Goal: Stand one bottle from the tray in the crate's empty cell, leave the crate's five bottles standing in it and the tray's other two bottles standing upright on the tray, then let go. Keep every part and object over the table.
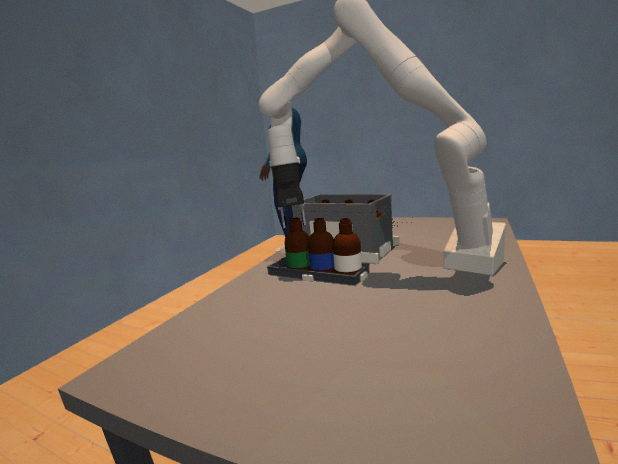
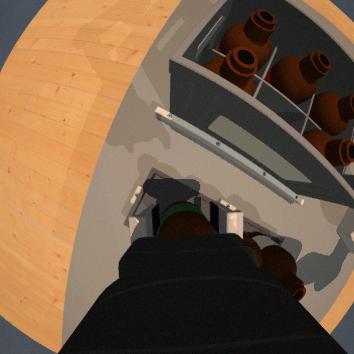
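Where they show: gripper, fingertip midpoint: (image 2: pixel 184 213); arm's base, origin of the base link: (image 1: pixel 474 237).
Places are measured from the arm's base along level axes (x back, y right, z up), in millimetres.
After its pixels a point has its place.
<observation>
My gripper (image 1: pixel 294 225) @(x -473, y -181, z 47 mm) (image 2: pixel 184 213) @(x -473, y -181, z 47 mm) is open and points down, its fingertips at the neck height of the green-label bottle (image 1: pixel 297 245) @(x -420, y -247, z 11 mm) (image 2: pixel 186 226) @(x -460, y -195, z 34 mm), one on each side, with nothing gripped. This bottle stands upright at the left end of the tray (image 1: pixel 330 276) @(x -319, y -251, z -64 mm) (image 2: pixel 275 239), beside the blue-label bottle (image 1: pixel 320 245) @(x -350, y -239, z 15 mm) and the white-label bottle (image 1: pixel 347 246) @(x -275, y -227, z 15 mm) (image 2: pixel 277 262) @(x -320, y -179, z 32 mm), both upright. The grey crate (image 1: pixel 372 225) @(x -286, y -51, z 29 mm) (image 2: pixel 190 95) @(x -532, y -77, z 43 mm) stands behind the tray. Several brown bottles stand in it; the middle cell (image 2: pixel 280 107) @(x -417, y 20, z -14 mm) of its near row shows no bottle. The crate's near wall hides that cell's lower part.
The crate's near wall rises close behind the gripper. A pale strip (image 2: pixel 217 143) @(x -467, y -81, z -51 mm) lies along the crate's foot. The robot's white base (image 1: pixel 470 260) @(x 1, y -60, z -48 mm) stands to the right on the table (image 1: pixel 325 360) @(x -138, y -567, z -81 mm). A person (image 1: pixel 301 145) is behind the arm, beyond the table.
</observation>
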